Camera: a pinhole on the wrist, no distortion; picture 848 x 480 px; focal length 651.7 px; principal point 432.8 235.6 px. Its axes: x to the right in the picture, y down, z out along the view. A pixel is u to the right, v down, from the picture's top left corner.
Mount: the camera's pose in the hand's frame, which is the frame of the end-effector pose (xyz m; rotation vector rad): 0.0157 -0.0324 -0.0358 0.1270 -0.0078 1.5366
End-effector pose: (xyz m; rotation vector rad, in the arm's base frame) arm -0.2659 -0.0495 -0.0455 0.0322 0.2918 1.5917
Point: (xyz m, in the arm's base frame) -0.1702 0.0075 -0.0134
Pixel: 139 76
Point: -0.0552 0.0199 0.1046
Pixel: 109 223
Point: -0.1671 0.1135 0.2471
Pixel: 482 121
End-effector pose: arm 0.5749 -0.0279 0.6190 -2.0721 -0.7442 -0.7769
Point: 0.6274 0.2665 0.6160
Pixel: 319 96
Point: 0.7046 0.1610 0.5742
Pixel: 621 81
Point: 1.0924 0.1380 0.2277
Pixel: outside the picture
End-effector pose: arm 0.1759 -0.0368 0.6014 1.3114 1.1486 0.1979
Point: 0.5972 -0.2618 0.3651
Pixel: 449 94
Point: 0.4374 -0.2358 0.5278
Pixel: 542 267
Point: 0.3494 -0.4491 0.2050
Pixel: 57 273
